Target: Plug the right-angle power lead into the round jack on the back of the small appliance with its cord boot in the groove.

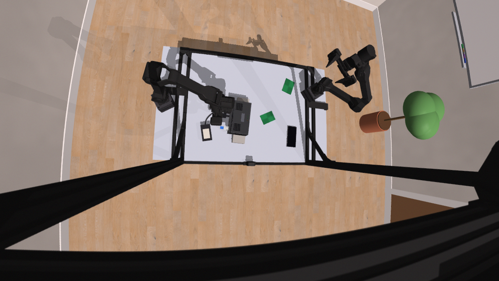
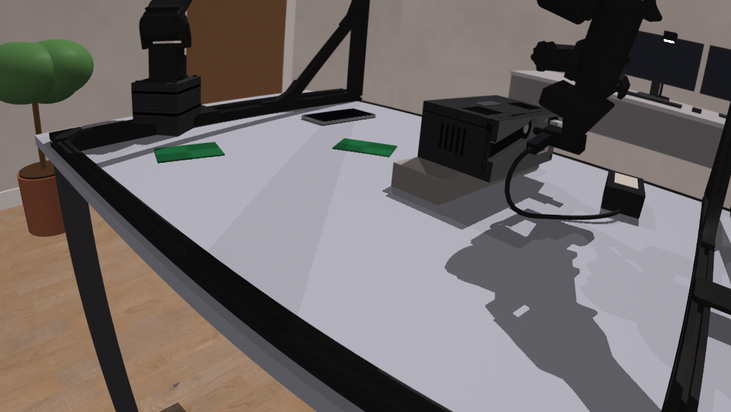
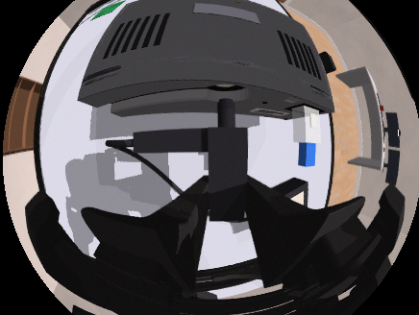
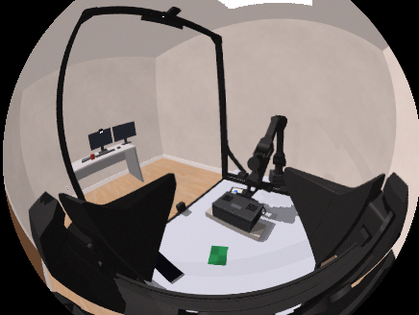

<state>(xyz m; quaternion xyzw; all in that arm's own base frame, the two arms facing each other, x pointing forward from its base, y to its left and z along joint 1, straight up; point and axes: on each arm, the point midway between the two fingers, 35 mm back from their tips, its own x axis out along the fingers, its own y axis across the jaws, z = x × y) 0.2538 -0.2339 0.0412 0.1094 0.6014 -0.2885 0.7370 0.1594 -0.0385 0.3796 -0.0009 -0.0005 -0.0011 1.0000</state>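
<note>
My left hand is 3 cm to the left of the black right-angle plug and 3 cm above it. Also, from my left hand: black phone: 15 cm behind, 51 cm to the right, 12 cm below.
</note>
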